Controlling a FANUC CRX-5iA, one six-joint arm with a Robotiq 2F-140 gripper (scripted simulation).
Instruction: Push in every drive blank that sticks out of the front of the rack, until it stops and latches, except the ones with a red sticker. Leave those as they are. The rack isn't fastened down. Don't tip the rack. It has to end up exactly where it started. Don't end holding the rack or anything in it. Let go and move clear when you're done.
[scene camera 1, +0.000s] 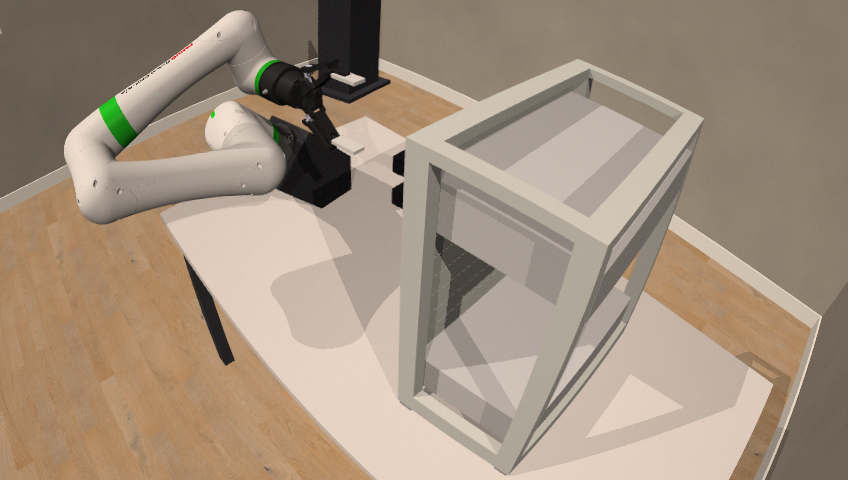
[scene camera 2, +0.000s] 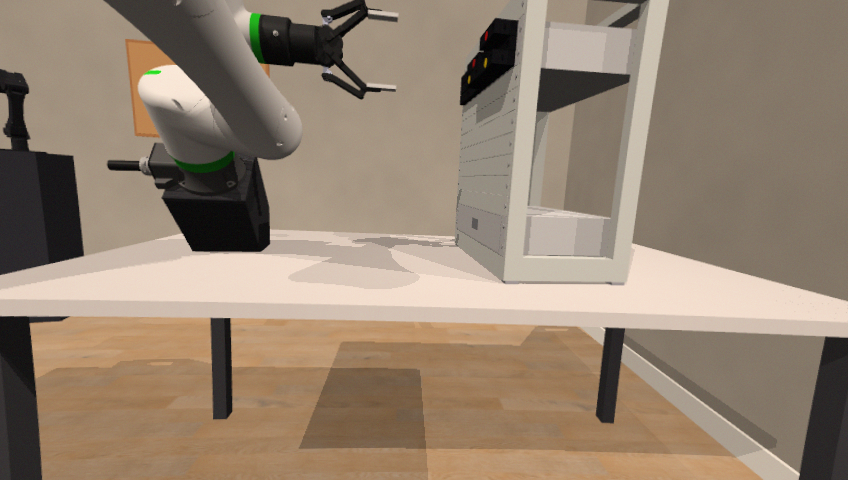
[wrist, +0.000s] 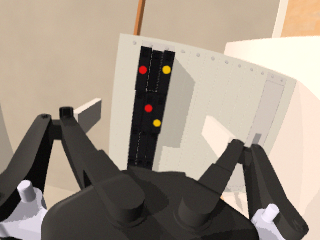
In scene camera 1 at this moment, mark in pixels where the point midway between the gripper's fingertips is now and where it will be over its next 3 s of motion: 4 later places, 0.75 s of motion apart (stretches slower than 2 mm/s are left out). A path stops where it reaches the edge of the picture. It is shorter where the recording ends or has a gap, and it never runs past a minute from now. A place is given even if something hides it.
The gripper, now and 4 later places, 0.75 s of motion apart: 359, 117; 383, 119; 441, 125; 450, 128; 417, 142
